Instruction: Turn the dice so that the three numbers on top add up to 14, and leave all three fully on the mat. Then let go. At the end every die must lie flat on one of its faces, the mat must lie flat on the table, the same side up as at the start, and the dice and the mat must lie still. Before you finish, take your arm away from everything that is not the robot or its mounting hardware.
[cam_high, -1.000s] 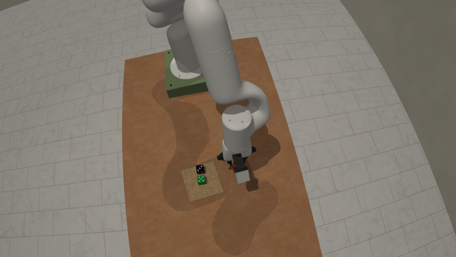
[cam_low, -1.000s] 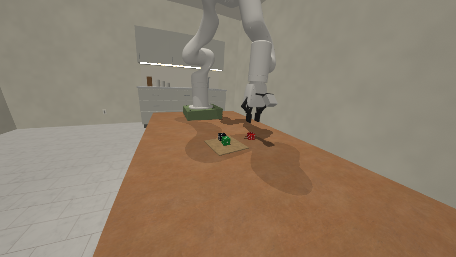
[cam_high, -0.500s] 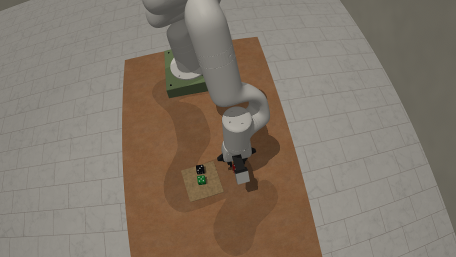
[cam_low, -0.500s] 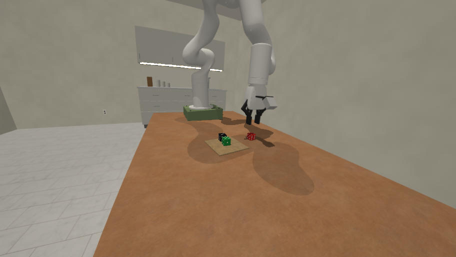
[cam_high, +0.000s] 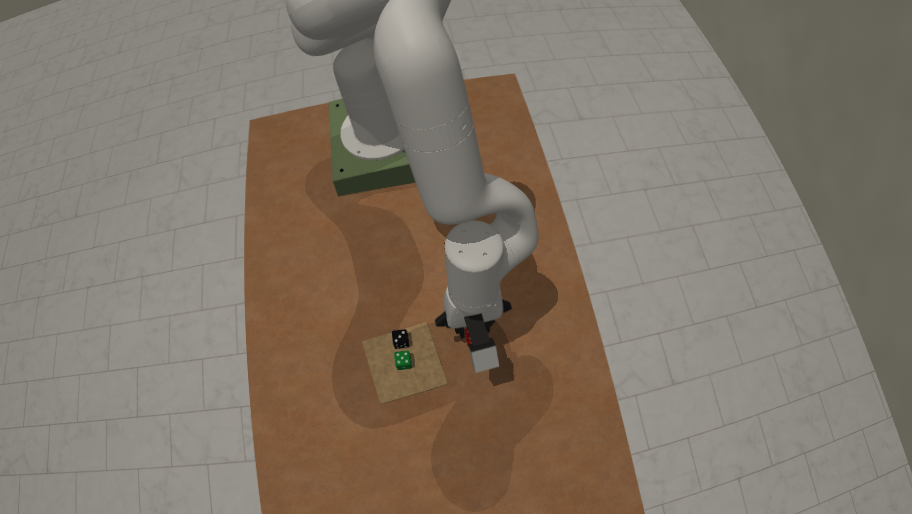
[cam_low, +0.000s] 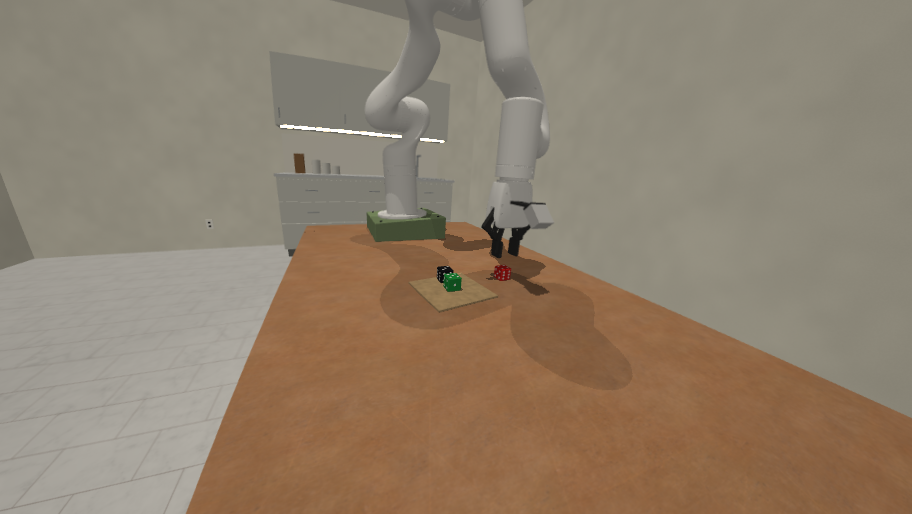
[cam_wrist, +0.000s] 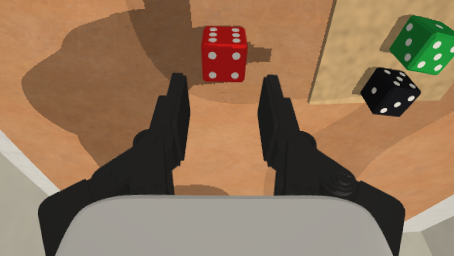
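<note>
The red die lies 6 cm below my hand. Round my hand: black die: 3 cm behind, 14 cm to the right, 6 cm below; then green die: 1 cm ahead, 15 cm to the right, 6 cm below; then tan square mat: 1 cm ahead, 15 cm to the right, 8 cm below.
</note>
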